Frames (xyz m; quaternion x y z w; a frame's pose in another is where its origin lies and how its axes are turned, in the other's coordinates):
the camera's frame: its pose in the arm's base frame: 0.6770 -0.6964 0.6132 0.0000 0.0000 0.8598 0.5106
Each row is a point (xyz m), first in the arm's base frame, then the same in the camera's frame.
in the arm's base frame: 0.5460 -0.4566 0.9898
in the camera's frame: 0.2732 0.0003 0.3766
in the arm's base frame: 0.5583 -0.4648 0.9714
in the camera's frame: 0.2602 -0.0066 0.3582
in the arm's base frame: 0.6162 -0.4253 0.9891
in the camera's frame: 0.2671 -0.0764 0.3759
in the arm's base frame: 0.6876 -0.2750 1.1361
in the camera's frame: 0.3649 -0.2110 0.5229
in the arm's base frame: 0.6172 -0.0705 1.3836
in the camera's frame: 0.5782 -0.2470 0.7704
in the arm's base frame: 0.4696 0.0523 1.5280
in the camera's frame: 0.7567 -0.1762 0.9148
